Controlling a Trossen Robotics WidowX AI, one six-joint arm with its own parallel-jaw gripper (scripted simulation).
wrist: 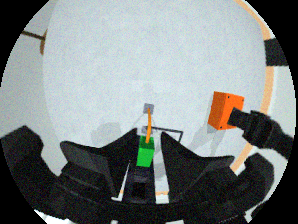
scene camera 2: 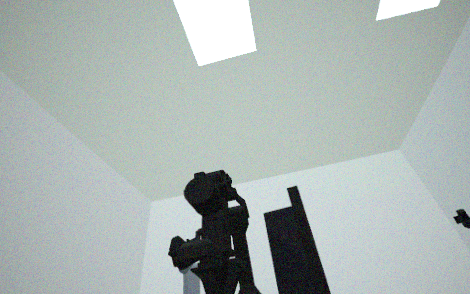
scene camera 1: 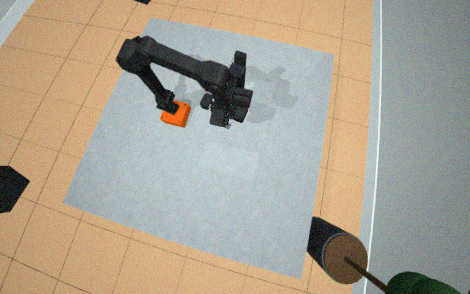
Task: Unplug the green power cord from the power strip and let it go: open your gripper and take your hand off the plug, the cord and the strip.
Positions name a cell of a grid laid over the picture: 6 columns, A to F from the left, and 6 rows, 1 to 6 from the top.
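Note:
Gripper (scene camera 1: C3) visible; the wrist view likewise shows the gripper (wrist: D4).

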